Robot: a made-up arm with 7 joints.
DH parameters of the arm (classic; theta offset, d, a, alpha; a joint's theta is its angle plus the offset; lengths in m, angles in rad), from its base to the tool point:
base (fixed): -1.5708 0.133 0 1.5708
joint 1: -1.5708 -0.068 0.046 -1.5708
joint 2: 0 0.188 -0.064 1.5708
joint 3: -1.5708 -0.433 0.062 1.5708
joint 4: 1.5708 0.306 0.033 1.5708
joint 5: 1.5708 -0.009 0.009 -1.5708
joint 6: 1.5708 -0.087 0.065 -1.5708
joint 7: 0.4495 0 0.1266 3.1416
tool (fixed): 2.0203 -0.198 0 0
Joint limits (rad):
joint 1: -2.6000..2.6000
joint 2: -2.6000..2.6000
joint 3: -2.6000..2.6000
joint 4: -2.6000..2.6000
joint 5: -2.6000..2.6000
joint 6: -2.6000..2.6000
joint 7: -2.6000..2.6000
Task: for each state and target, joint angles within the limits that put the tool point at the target. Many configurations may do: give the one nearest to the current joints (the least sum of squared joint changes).
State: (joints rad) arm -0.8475 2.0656 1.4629 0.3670 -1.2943 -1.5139 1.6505
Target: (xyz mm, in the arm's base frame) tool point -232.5 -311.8 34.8
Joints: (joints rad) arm -1.4308 1.7030 1.1997 0.1801 -1.3200 -1.5143 1.5422
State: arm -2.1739 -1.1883 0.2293 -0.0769 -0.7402 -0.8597 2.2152
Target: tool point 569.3 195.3 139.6
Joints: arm -2.3924 -0.4808 0.4118 0.0279 -0.9252 -0.5015 2.4779
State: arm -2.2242 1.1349 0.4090 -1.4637 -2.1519 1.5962 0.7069
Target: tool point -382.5 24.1 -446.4
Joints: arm -2.6000 1.6968 0.1026 -1.6102 -2.4303 1.3679 0.5572
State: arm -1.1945 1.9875 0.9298 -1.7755 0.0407 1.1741 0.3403
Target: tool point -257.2 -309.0 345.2
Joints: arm -1.1252 2.3401 0.7408 -1.6450 0.0072 1.0215 0.2905
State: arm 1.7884 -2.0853 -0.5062 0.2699 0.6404 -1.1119 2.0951
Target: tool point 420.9 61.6 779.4
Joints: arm 2.2893 -1.6094 -0.4216 0.3356 0.9087 -1.3332 1.8548
